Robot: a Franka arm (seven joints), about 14 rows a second.
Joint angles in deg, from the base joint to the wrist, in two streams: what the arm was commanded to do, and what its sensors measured. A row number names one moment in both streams.
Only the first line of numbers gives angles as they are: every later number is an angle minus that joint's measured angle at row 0.
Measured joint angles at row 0: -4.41 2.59 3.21 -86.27 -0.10 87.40 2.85
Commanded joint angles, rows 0 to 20: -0.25 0.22 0.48 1.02 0.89 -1.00 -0.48; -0.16 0.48 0.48 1.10 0.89 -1.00 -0.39; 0.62 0.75 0.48 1.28 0.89 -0.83 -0.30; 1.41 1.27 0.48 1.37 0.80 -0.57 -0.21; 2.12 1.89 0.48 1.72 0.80 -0.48 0.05; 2.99 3.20 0.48 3.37 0.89 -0.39 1.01; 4.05 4.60 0.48 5.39 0.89 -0.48 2.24; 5.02 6.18 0.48 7.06 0.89 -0.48 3.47; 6.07 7.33 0.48 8.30 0.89 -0.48 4.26; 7.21 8.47 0.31 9.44 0.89 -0.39 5.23; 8.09 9.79 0.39 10.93 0.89 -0.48 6.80; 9.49 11.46 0.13 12.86 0.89 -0.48 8.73; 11.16 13.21 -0.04 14.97 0.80 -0.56 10.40; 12.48 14.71 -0.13 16.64 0.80 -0.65 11.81; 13.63 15.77 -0.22 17.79 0.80 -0.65 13.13; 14.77 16.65 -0.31 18.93 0.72 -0.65 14.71; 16.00 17.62 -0.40 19.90 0.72 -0.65 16.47; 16.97 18.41 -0.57 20.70 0.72 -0.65 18.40; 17.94 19.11 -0.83 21.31 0.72 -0.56 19.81; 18.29 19.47 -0.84 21.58 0.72 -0.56 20.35; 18.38 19.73 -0.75 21.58 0.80 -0.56 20.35
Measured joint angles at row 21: 17.41 17.77 0.23 18.36 0.00 0.35 18.65
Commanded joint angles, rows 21 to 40: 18.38 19.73 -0.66 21.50 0.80 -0.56 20.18; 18.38 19.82 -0.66 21.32 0.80 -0.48 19.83; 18.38 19.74 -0.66 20.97 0.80 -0.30 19.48; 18.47 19.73 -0.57 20.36 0.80 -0.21 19.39; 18.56 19.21 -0.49 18.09 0.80 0.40 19.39; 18.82 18.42 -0.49 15.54 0.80 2.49 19.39; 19.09 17.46 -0.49 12.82 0.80 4.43 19.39; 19.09 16.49 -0.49 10.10 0.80 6.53 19.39; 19.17 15.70 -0.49 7.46 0.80 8.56 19.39; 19.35 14.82 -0.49 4.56 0.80 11.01 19.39; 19.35 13.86 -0.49 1.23 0.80 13.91 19.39; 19.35 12.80 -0.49 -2.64 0.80 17.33 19.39; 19.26 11.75 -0.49 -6.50 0.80 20.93 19.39; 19.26 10.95 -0.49 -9.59 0.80 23.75 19.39; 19.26 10.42 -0.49 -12.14 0.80 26.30 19.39; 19.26 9.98 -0.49 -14.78 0.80 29.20 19.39; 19.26 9.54 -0.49 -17.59 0.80 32.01 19.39; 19.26 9.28 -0.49 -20.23 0.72 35.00 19.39; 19.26 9.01 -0.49 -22.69 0.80 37.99 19.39; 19.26 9.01 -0.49 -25.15 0.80 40.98 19.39
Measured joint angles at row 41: 18.83 12.12 0.06 -17.90 0.00 35.27 19.06
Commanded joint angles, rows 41 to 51: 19.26 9.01 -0.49 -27.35 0.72 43.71 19.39; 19.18 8.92 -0.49 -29.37 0.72 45.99 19.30; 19.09 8.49 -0.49 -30.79 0.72 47.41 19.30; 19.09 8.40 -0.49 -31.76 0.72 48.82 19.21; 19.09 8.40 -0.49 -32.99 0.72 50.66 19.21; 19.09 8.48 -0.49 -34.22 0.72 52.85 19.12; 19.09 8.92 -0.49 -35.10 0.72 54.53 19.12; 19.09 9.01 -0.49 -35.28 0.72 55.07 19.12; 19.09 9.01 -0.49 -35.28 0.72 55.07 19.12; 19.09 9.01 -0.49 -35.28 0.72 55.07 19.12; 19.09 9.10 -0.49 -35.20 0.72 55.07 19.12
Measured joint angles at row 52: 18.78 10.91 -0.18 -33.64 0.00 54.28 19.06
